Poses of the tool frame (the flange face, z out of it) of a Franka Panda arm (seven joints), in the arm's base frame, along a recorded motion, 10 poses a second.
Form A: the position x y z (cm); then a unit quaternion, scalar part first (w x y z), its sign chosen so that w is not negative.
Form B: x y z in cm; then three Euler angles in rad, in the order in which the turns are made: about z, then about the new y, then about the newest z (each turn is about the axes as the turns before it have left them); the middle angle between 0 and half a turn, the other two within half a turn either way. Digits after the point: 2 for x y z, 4 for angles.
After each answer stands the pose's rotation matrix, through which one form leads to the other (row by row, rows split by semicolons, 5 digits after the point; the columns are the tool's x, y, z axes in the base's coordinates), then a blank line. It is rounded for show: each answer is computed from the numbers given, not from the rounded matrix.
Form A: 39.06, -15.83, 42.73, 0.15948, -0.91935, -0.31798, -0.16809
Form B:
39.06, -15.83, 42.73, 1.0921, 2.6739, -2.7155
0.74127 0.63828 0.20764; 0.53105 -0.74691 0.40013; 0.41049 -0.18634 -0.89262

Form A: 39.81, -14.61, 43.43, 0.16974, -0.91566, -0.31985, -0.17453
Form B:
39.81, -14.61, 43.43, 1.1075, 2.6497, -2.7062
0.73447 0.64499 0.21104; 0.52649 -0.73777 0.42249; 0.42820 -0.19920 -0.88146

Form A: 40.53, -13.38, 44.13, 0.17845, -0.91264, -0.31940, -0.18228
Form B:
40.53, -13.38, 44.13, 1.1114, 2.6257, -2.7035
0.72951 0.64805 0.21872; 0.51794 -0.73228 0.44216; 0.44671 -0.20928 -0.86986

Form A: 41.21, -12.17, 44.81, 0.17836, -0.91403, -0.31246, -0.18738
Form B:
41.21, -12.17, 44.81, 1.0901, 2.6183, -2.7102
0.73452 0.63803 0.23108; 0.50435 -0.74111 0.44315; 0.45400 -0.20895 -0.86615

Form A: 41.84, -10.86, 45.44, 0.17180, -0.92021, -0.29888, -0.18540
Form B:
41.84, -10.86, 45.44, 1.0614, 2.6305, -2.7083
0.75260 0.61377 0.23852; 0.48636 -0.76231 0.42701; 0.44391 -0.20536 -0.87222

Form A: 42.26, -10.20, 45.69, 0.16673, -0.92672, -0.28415, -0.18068
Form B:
42.26, -10.20, 45.69, 1.0428, 2.6448, -2.6938
0.77323 0.58691 0.24013; 0.46641 -0.78292 0.41171; 0.42963 -0.20634 -0.87911

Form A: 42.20, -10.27, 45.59, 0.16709, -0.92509, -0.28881, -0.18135
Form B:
42.20, -10.27, 45.59, 1.0471, 2.6433, -2.6997
0.76740 0.59495 0.23901; 0.47374 -0.77734 0.41389; 0.43204 -0.20439 -0.87839

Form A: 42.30, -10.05, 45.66, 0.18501, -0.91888, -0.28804, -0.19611
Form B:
42.30, -10.05, 45.66, 1.0600, 2.5956, -2.6891
0.75715 0.60192 0.25382; 0.45679 -0.76561 0.45298; 0.46699 -0.22703 -0.85462

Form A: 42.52, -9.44, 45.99, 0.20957, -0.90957, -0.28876, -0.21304
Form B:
42.52, -9.44, 45.99, 1.0846, 2.5346, -2.6718
0.74246 0.61459 0.26652; 0.43600 -0.74540 0.50427; 0.50858 -0.25820 -0.82139

